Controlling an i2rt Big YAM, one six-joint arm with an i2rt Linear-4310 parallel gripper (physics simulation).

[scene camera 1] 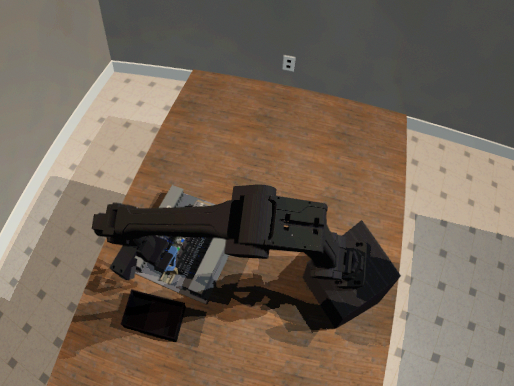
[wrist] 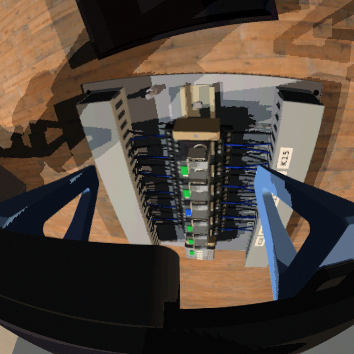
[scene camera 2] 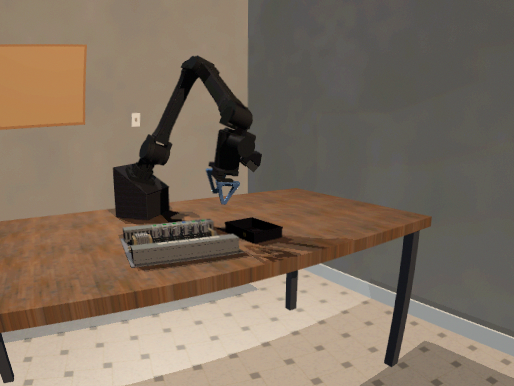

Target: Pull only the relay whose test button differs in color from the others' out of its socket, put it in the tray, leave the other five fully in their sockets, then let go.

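Gripper (scene camera 2: 219, 198). Tan end block (wrist: 184, 127), grey panel (wrist: 245, 101), gripper again (wrist: 175, 173).
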